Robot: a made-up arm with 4 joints.
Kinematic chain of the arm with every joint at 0, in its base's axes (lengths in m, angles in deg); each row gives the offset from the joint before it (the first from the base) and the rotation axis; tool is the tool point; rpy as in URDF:
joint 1: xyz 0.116 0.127 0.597 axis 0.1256 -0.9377 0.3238
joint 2: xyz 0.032 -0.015 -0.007 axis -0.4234 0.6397 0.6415
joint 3: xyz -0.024 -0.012 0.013 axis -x
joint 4: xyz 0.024 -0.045 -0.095 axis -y
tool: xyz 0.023 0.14 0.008 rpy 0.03 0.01 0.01
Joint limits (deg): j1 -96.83..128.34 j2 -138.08..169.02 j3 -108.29..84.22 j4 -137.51..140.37
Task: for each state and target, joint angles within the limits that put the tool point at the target. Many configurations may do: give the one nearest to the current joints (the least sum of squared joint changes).
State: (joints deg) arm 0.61 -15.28 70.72 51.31
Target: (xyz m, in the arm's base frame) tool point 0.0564 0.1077 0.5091
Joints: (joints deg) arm -36.82 23.08 38.34 67.53
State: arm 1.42 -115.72 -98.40 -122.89
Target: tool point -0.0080 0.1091 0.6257
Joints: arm 39.68 -103.16 -108.29 -95.71
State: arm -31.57 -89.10 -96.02 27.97
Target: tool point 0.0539 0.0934 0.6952
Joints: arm 17.77 -64.14 -108.29 3.87
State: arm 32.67 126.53 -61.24 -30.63
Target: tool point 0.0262 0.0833 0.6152
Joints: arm 18.38 151.52 -41.86 -35.94
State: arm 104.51 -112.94 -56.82 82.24
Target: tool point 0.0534 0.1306 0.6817
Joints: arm 59.34 -103.35 -42.92 82.40
